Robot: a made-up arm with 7 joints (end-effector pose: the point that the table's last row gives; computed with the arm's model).
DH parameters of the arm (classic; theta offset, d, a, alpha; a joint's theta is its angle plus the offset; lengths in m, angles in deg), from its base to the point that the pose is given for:
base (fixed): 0 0.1 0 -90
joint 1: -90 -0.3 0.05 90
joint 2: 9.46 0 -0.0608 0
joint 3: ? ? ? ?
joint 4: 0 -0.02 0.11 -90
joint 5: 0 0.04 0.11 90
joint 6: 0 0.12 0.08 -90
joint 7: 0 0.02 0.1 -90
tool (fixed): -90 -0.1 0 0
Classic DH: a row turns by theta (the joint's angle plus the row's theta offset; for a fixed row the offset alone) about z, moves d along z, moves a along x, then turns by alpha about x.
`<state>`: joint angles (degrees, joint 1 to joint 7).
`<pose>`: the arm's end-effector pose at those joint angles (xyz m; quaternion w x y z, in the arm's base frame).
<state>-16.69 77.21 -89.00 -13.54 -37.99 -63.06 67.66</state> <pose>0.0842 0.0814 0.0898 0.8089 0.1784 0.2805 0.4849</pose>
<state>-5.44 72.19 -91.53 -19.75 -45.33 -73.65 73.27</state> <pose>0.0577 0.0205 0.1212 0.7066 0.1954 0.4271 0.5292</pose>
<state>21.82 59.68 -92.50 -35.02 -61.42 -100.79 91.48</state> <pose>0.1080 -0.1104 0.1649 0.4011 0.1898 0.7209 0.5324</pose>
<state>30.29 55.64 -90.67 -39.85 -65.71 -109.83 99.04</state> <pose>0.1392 -0.1330 0.1576 0.2966 0.1644 0.7988 0.4970</pose>
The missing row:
joint 3: 80.54 -0.27 0.21 -90
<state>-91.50 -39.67 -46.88 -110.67 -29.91 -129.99 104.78</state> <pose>-0.0815 -0.2725 0.2724 0.3355 -0.9061 -0.0938 0.2400</pose>
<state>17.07 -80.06 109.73 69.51 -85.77 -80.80 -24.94</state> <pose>0.0484 -0.1055 -0.1442 0.4637 -0.4773 0.7372 0.1170</pose>
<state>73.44 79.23 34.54 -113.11 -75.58 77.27 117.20</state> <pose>-0.1644 -0.5648 -0.0159 0.3129 0.3293 0.8348 0.3111</pose>
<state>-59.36 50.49 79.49 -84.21 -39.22 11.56 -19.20</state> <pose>0.0780 -0.8031 0.2124 0.1441 -0.9460 0.2837 0.0615</pose>
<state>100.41 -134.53 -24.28 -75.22 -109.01 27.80 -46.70</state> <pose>0.1352 -0.4650 -0.4120 0.5259 -0.4160 0.4954 -0.5523</pose>
